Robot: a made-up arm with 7 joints. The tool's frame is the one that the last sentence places.
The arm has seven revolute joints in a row. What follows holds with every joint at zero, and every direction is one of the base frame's. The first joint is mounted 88 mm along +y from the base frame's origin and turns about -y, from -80 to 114.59 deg. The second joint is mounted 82 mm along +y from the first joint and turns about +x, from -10 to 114.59 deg. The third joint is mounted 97 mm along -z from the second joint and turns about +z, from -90 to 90 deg. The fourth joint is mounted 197 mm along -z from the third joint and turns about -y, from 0 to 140 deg. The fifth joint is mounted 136 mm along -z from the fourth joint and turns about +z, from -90 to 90 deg. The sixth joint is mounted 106 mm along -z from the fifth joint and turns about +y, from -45 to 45 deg. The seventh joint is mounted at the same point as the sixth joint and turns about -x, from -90 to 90 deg. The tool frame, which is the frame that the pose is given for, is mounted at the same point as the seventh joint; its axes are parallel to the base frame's.
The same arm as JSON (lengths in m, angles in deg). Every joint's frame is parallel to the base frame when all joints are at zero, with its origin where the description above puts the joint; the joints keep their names.
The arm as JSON. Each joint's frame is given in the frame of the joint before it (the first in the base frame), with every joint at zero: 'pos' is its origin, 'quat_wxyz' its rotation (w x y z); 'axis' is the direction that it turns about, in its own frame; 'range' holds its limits. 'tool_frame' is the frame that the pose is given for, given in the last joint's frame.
{
  "length_unit": "m",
  "angle_unit": "deg",
  "joints": [
    {
      "joint": "joint 1",
      "pos": [
        0.0,
        0.088,
        0.0
      ],
      "quat_wxyz": [
        1.0,
        0.0,
        0.0,
        0.0
      ],
      "axis": "-y",
      "range": [
        -80.0,
        114.59
      ]
    },
    {
      "joint": "joint 2",
      "pos": [
        0.0,
        0.082,
        0.0
      ],
      "quat_wxyz": [
        1.0,
        0.0,
        0.0,
        0.0
      ],
      "axis": "+x",
      "range": [
        -10.0,
        114.59
      ]
    },
    {
      "joint": "joint 3",
      "pos": [
        0.0,
        0.0,
        -0.097
      ],
      "quat_wxyz": [
        1.0,
        0.0,
        0.0,
        0.0
      ],
      "axis": "+z",
      "range": [
        -90.0,
        90.0
      ]
    },
    {
      "joint": "joint 4",
      "pos": [
        0.0,
        0.0,
        -0.197
      ],
      "quat_wxyz": [
        1.0,
        0.0,
        0.0,
        0.0
      ],
      "axis": "-y",
      "range": [
        0.0,
        140.0
      ]
    },
    {
      "joint": "joint 5",
      "pos": [
        0.0,
        0.0,
        -0.136
      ],
      "quat_wxyz": [
        1.0,
        0.0,
        0.0,
        0.0
      ],
      "axis": "+z",
      "range": [
        -90.0,
        90.0
      ]
    },
    {
      "joint": "joint 6",
      "pos": [
        0.0,
        0.0,
        -0.106
      ],
      "quat_wxyz": [
        1.0,
        0.0,
        0.0,
        0.0
      ],
      "axis": "+y",
      "range": [
        -45.0,
        45.0
      ]
    },
    {
      "joint": "joint 7",
      "pos": [
        0.0,
        0.0,
        0.0
      ],
      "quat_wxyz": [
        1.0,
        0.0,
        0.0,
        0.0
      ],
      "axis": "-x",
      "range": [
        -90.0,
        90.0
      ]
    }
  ],
  "tool_frame": {
    "pos": [
      0.0,
      0.0,
      0.0
    ],
    "quat_wxyz": [
      1.0,
      0.0,
      0.0,
      0.0
    ]
  }
}

